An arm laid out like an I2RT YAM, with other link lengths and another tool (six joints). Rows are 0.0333 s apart.
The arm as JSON. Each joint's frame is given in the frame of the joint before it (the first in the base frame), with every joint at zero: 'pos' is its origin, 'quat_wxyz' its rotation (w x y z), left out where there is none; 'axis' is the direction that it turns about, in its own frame. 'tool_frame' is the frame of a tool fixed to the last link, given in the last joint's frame.
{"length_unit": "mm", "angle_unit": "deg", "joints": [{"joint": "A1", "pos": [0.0, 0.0, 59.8], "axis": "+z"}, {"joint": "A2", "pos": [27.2, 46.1, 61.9], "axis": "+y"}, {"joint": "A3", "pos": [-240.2, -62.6, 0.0], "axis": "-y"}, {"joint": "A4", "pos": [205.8, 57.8, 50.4], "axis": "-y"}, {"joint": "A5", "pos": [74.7, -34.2, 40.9], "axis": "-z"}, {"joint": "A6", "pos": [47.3, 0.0, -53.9], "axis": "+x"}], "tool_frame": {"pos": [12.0, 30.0, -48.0], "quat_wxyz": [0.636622, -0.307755, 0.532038, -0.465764]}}
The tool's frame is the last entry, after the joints.
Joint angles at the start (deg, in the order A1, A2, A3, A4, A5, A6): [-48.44, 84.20, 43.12, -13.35, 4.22, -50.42]
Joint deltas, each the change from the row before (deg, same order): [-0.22, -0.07, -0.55, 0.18, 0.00, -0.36]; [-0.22, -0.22, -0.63, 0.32, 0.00, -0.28]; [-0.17, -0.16, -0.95, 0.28, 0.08, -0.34]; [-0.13, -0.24, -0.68, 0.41, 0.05, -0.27]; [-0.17, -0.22, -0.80, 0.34, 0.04, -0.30]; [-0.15, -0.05, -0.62, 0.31, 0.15, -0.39]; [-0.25, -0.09, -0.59, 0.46, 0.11, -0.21]
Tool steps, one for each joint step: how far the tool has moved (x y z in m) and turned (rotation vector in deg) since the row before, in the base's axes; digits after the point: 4 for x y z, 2 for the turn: [-0.0021, 0.0006, -0.0016, 0.11, 0.37, 0.07]; [-0.0020, 0.0007, -0.0014, -0.02, 0.19, 0.01]; [-0.0030, 0.0019, -0.0027, 0.23, 0.55, 0.06]; [-0.0018, 0.0009, -0.0015, -0.09, 0.18, 0.06]; [-0.0024, 0.0014, -0.0020, 0.07, 0.32, 0.05]; [-0.0020, 0.0008, -0.0018, 0.00, 0.45, 0.09]; [-0.0019, 0.0004, -0.0016, -0.09, 0.20, -0.14]
